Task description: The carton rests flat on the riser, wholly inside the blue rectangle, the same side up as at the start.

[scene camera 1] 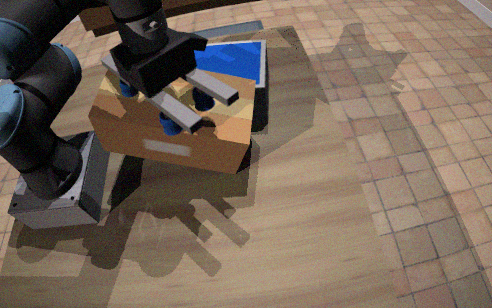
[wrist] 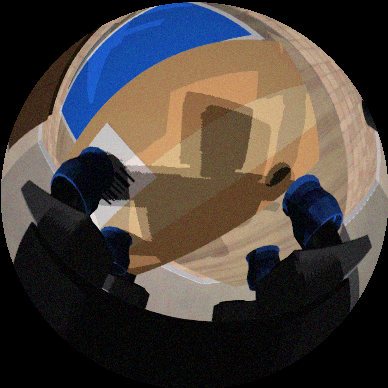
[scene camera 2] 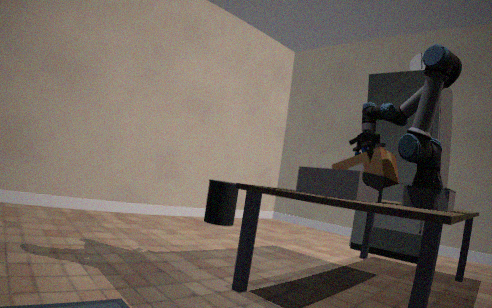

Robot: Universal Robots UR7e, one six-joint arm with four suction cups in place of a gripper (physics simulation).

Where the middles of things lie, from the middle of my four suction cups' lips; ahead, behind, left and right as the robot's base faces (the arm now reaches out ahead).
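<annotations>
Brown carton [scene camera 1: 131, 126]: 100 mm below my suction cup, 10 mm behind it, 40 mm to the left of it.
</annotations>
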